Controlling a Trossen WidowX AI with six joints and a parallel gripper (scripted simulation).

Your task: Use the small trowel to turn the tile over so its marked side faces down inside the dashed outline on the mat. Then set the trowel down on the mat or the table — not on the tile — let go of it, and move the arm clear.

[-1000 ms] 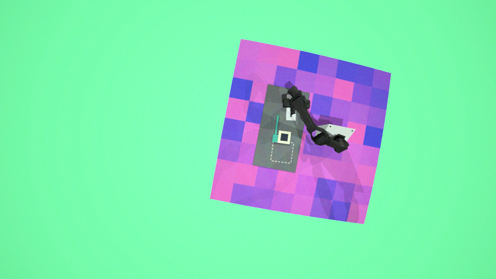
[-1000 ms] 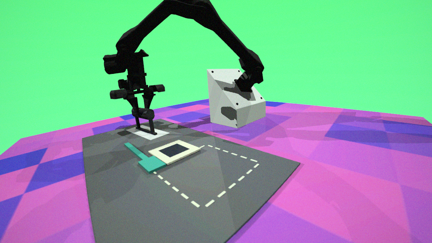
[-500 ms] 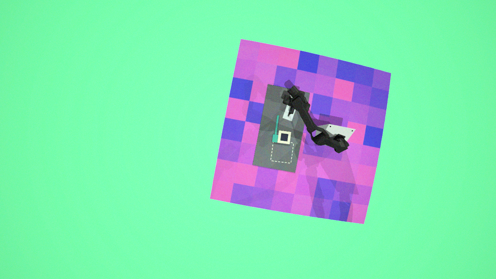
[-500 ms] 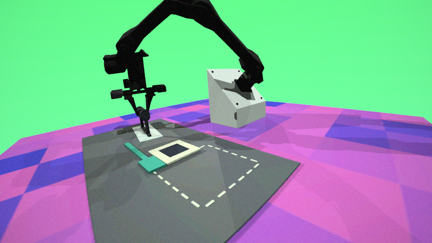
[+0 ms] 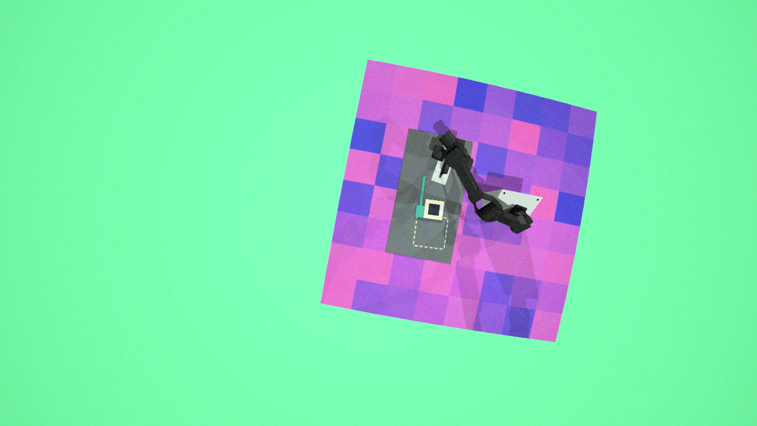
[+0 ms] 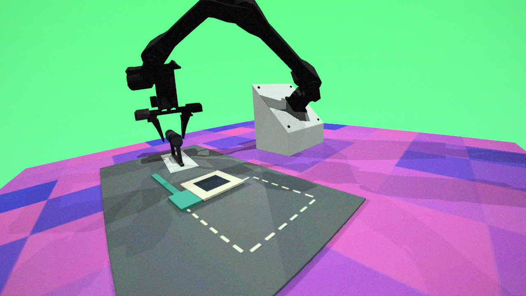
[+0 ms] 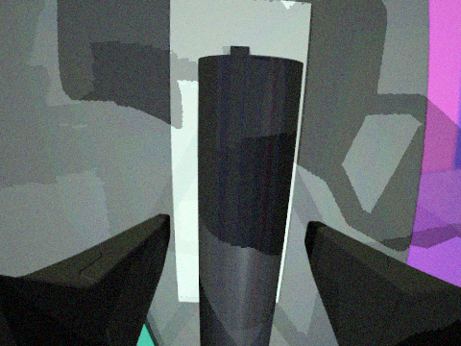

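The small trowel is 20 mm to the left of my gripper tip and 30 mm below it. Round my gripper tip: cream tile: 20 mm behind, 240 mm to the left, 60 mm below; then dark mat: 20 mm ahead, 180 mm to the left, 80 mm below; then teal l-shaped strip: 60 mm ahead, 220 mm to the left, 60 mm below.
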